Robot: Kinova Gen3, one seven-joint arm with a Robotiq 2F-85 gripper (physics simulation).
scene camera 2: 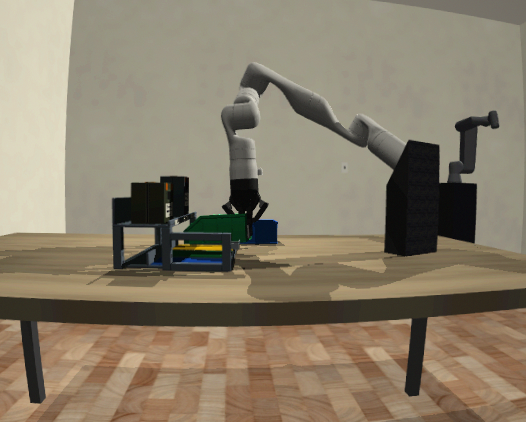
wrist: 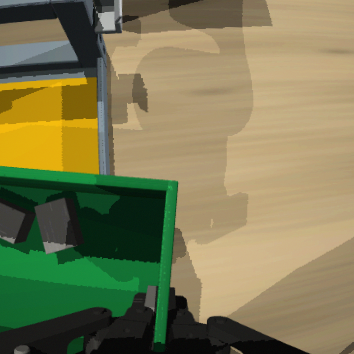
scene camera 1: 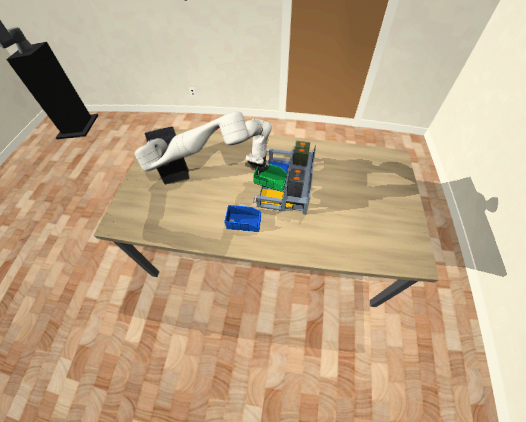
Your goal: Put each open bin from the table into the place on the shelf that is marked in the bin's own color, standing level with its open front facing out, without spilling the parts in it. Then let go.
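Places are measured from the arm's base along level axes (x ahead, y left, z up), in metres.
Where they show: gripper, between the fingertips: [scene camera 2: 247, 238] [scene camera 1: 258, 173]; arm's base, origin of its link: [scene camera 2: 416, 168].
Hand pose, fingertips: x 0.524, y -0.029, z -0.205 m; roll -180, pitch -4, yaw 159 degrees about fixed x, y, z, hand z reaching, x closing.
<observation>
Things, the pixels of their centre, and the offset from my fingertips. "spot": a spot on its surface instead. Level surfaces: height alone.
- green bin, a spot on its surface: [wrist: 100, 272] spot: dx +0.031, dy -0.026, dz -0.007 m
- blue bin, a spot on its surface: [scene camera 2: 266, 231] spot: dx -0.118, dy -0.239, dz -0.009 m
- table, height of its surface: dz -0.051 m
My gripper [scene camera 1: 260, 168] [scene camera 2: 249, 230] [wrist: 159, 301] is shut on the end wall of the green bin [scene camera 1: 270, 178] [scene camera 2: 218, 228] [wrist: 100, 272]. Grey blocks [wrist: 58, 226] lie inside the bin. The bin looks roughly level, over the front part of the grey shelf [scene camera 1: 305, 199] [scene camera 2: 166, 249] [wrist: 103, 125]; whether it touches is unclear. The yellow place [scene camera 1: 272, 193] [scene camera 2: 199, 247] [wrist: 82, 147] is beside it, nearer scene camera 1. The blue place [scene camera 1: 281, 165] [scene camera 2: 200, 261] is on its other side. The green place is mostly hidden under the bin. A blue bin [scene camera 1: 248, 226] [scene camera 2: 266, 231] stands on the table.
Dark boxes with orange marks [scene camera 1: 301, 154] [scene camera 1: 296, 183] [scene camera 2: 148, 202] stand on the shelf's upper level. The arm's black pedestal [scene camera 2: 412, 200] stands on the table [scene camera 1: 350, 240]. A second arm on a black stand [scene camera 1: 50, 90] [scene camera 2: 459, 215] is in the background.
</observation>
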